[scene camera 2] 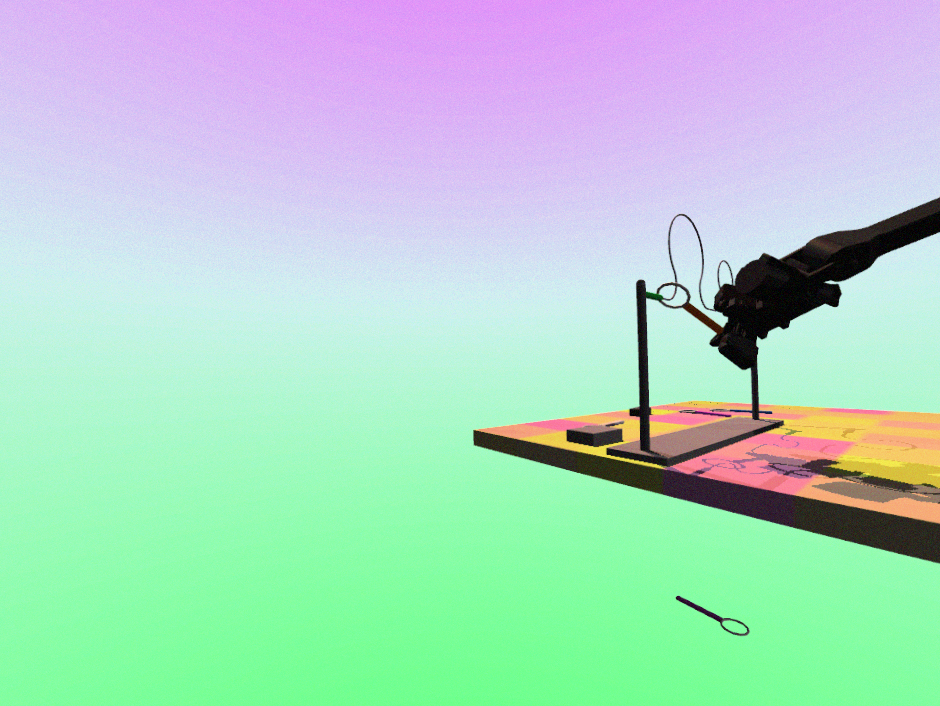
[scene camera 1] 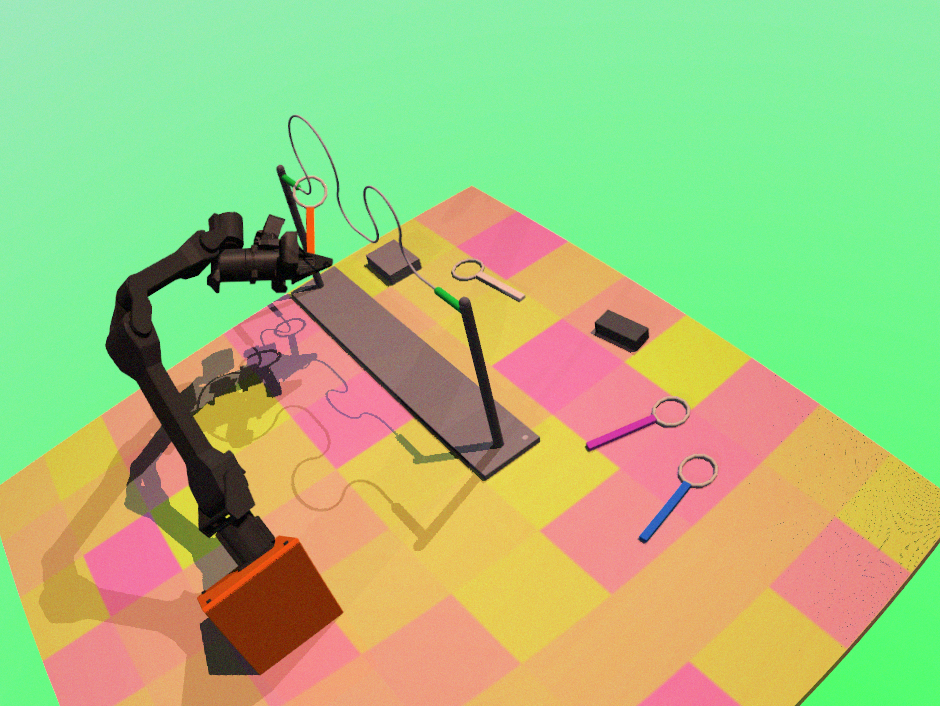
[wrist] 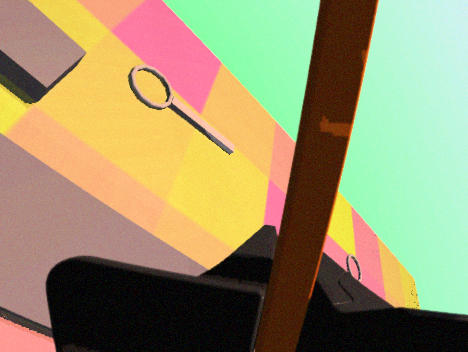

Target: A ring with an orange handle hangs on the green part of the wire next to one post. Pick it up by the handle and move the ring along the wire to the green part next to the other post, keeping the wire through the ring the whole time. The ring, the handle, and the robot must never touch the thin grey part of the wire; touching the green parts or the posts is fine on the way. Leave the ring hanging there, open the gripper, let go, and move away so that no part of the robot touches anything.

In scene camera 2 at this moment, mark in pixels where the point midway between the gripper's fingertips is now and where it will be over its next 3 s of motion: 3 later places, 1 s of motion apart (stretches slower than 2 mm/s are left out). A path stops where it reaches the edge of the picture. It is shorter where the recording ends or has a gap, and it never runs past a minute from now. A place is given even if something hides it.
My gripper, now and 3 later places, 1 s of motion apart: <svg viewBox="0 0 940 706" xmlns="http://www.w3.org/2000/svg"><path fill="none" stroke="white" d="M711 343L719 297L718 272L713 251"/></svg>
